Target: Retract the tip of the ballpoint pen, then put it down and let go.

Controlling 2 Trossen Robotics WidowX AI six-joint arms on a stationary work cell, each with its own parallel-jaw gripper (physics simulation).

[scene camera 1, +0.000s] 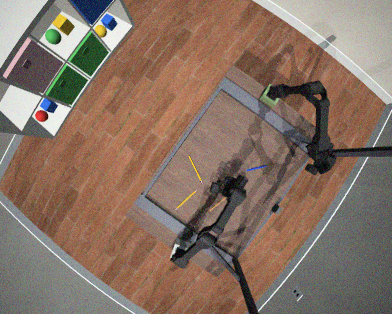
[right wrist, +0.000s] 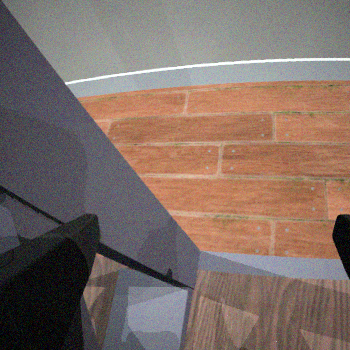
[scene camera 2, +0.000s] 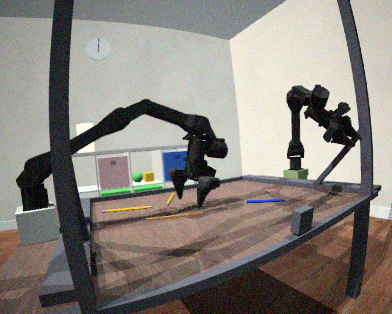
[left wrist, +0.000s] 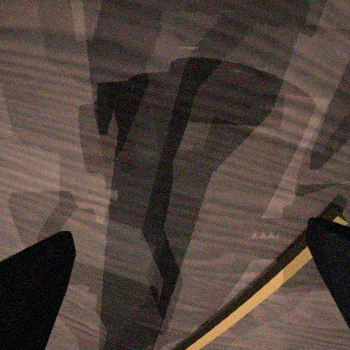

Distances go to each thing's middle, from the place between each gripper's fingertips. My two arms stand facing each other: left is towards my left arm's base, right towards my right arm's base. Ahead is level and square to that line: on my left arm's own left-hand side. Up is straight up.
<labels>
My right hand is 510 mm to the right of the stick (left wrist: 299, 254), 350 mm short of it and 180 mm above it.
My left gripper is now 30 mm past the stick, 70 mm to the right of it and 20 mm above it.
</labels>
